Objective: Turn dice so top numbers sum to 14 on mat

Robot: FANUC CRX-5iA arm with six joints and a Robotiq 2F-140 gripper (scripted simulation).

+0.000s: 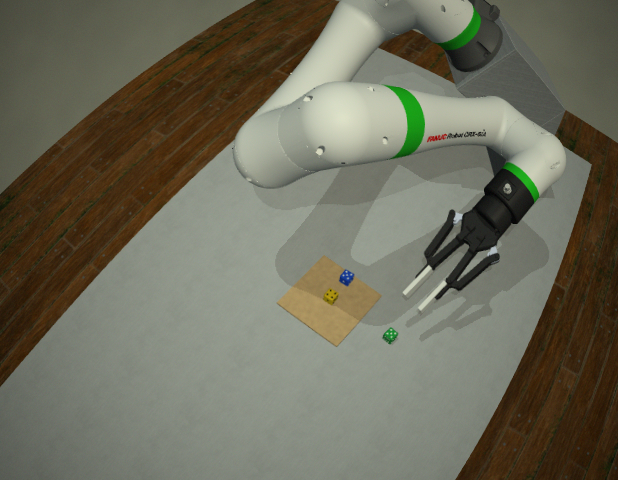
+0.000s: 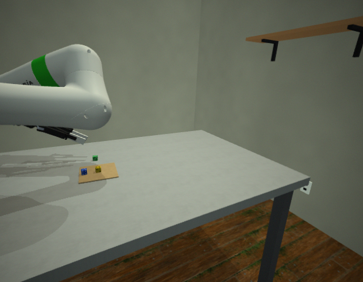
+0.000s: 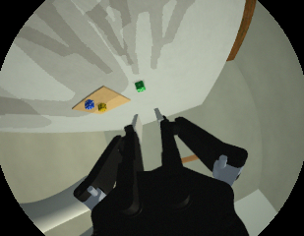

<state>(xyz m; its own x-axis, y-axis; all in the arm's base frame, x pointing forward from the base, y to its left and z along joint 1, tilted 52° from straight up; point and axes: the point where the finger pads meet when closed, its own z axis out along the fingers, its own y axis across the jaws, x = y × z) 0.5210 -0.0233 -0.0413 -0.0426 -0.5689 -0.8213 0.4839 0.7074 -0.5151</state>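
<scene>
My gripper is now 100 mm above the green die, 50 mm short of it and 30 mm to the left of it. The rest, counted from my hand: yellow die 160 mm to the right, 100 mm below, 10 mm ahead; tan mat 160 mm to the right, 110 mm below, 10 mm ahead; blue die 150 mm to the right, 100 mm below, 40 mm behind.
</scene>
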